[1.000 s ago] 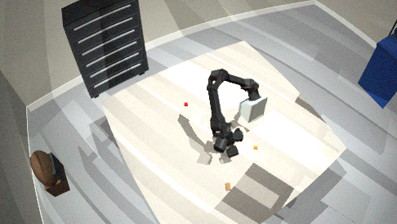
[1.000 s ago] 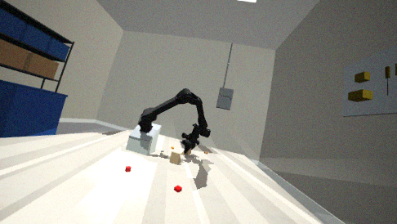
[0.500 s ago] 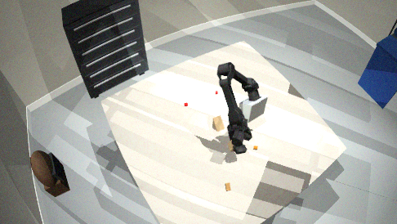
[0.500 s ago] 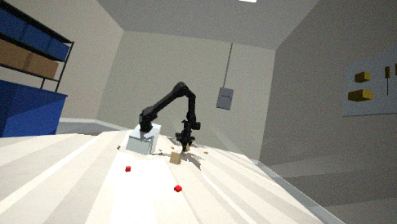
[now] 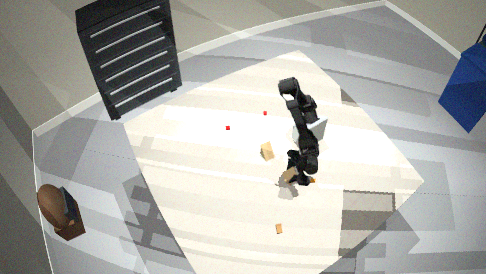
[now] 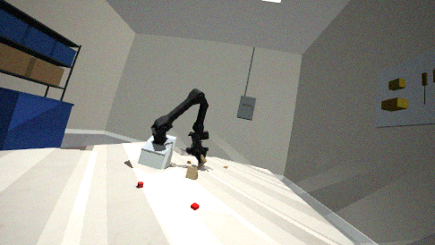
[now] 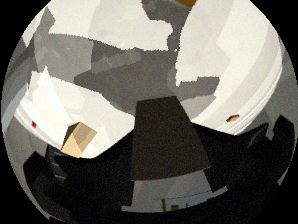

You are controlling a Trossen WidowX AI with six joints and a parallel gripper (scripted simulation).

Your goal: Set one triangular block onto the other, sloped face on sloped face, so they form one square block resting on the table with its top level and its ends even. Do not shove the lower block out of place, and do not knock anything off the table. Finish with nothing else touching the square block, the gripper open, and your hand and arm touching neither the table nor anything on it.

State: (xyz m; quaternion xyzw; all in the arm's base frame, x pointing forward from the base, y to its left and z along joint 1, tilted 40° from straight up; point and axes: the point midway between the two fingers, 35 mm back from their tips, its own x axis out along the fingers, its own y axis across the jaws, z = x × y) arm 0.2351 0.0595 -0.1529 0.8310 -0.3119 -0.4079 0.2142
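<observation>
My gripper tip is 10 mm below the tan triangular block. Round my gripper tip: small yellow piece 110 mm behind, 70 mm to the left, 30 mm below.
</observation>
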